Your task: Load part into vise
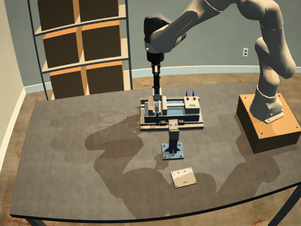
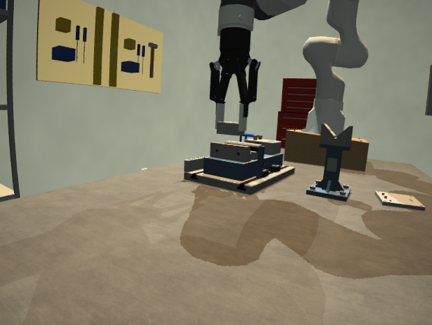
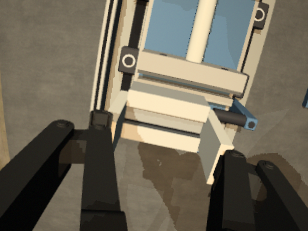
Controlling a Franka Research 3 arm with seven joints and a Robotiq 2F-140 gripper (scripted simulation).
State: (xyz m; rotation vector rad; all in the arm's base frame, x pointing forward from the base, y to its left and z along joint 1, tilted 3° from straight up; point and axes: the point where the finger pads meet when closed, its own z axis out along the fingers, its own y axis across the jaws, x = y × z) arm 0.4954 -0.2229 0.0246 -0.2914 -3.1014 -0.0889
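Now: the fixed jaw 8 cm below my hand, 3 cm ahead of it and 1 cm to the left of it. The rest, counted from my hand: moving jaw: 8 cm below, 3 cm to the left, 3 cm behind; work stop rod: 7 cm to the left, 7 cm below, 1 cm ahead; part: 2 cm below.
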